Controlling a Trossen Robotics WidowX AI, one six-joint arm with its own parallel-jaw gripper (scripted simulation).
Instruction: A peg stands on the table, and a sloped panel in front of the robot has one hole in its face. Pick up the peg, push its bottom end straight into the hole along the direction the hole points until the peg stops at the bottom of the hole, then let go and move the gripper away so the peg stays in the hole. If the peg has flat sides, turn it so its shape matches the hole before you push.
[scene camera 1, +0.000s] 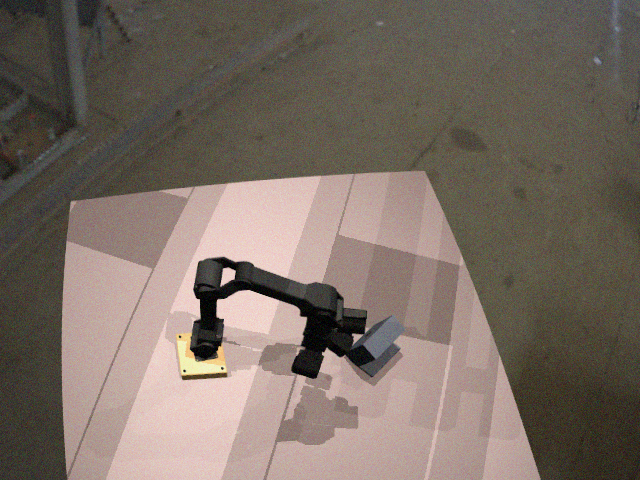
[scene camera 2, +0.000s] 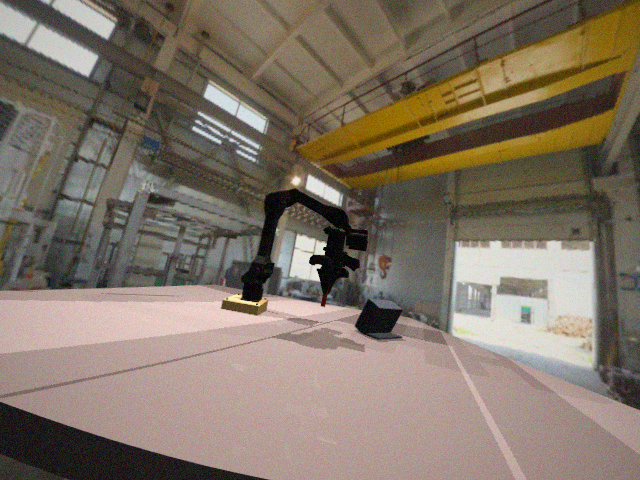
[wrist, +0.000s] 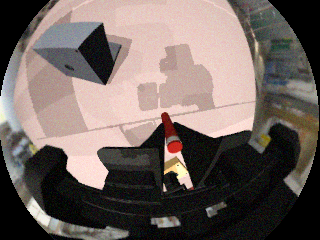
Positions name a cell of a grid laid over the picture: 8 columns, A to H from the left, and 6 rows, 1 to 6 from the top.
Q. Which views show my gripper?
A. Scene camera 1, scene camera 2 and the wrist view: all of them.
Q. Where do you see my gripper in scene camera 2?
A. At E4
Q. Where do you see my gripper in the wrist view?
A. E4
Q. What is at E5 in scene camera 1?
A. A sloped grey panel.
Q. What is my gripper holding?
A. A red peg.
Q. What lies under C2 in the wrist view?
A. A sloped grey panel.
